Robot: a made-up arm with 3 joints.
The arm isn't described. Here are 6 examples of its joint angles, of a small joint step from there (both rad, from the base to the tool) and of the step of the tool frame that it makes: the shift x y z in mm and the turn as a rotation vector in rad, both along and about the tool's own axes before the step.
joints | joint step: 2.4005 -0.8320 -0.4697 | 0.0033 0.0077 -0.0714
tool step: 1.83 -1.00 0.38 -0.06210 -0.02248 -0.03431
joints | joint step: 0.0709 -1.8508 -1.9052 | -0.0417 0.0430 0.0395
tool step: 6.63 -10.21 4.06 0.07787 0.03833 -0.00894
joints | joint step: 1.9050 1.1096 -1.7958 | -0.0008 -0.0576 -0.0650
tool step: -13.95 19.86 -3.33 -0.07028 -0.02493 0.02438
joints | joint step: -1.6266 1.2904 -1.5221 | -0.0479 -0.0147 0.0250
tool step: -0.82 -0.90 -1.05 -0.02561 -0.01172 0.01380
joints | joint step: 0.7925 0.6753 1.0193 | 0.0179 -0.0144 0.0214
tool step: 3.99 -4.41 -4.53 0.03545 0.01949 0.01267
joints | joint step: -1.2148 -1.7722 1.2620 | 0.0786 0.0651 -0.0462
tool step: -2.77 35.23 4.31 -0.14122 -0.01870 -0.01408
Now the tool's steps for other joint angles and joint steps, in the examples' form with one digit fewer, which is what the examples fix.
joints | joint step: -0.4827 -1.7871 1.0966 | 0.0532 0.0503 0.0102
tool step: -5.5 24.6 9.9 -0.0621 -0.0134 0.0144
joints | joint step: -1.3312 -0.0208 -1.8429 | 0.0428 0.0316 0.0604
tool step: 7.2 -10.9 21.1 0.0890 -0.0131 -0.0010
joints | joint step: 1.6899 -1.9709 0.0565 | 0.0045 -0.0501 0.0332
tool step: 3.4 -1.5 -18.5 0.0263 0.0566 0.0103
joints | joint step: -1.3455 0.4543 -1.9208 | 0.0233 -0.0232 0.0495
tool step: -8.6 9.0 12.1 0.0595 -0.0044 0.0474
